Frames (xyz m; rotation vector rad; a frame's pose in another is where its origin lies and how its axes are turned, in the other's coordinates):
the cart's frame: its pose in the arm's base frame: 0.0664 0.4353 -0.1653 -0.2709 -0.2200 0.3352
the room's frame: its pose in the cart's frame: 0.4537 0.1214 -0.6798 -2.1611 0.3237 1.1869
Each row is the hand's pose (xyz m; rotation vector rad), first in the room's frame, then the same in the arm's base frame.
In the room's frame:
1: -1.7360 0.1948 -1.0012 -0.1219 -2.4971 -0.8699
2: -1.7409 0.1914 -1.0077 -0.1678 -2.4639 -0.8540
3: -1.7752 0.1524 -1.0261 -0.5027 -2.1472 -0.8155
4: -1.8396 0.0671 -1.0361 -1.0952 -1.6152 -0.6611
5: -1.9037 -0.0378 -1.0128 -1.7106 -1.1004 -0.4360
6: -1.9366 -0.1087 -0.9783 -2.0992 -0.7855 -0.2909
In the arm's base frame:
1: 0.0824 -0.0578 1.0763 0.3523 -1.2647 2.5767
2: 0.0839 -0.0567 1.0849 0.2991 -1.2844 2.6070
3: 0.0776 -0.0272 1.1310 -0.1758 -1.5123 2.7366
4: 0.0500 0.0461 1.2044 0.7591 1.4202 -2.1357
5: 0.0017 0.1470 1.2603 0.9338 1.2038 -1.4308
6: -0.0368 0.2212 1.2784 0.8751 1.0659 -1.0013

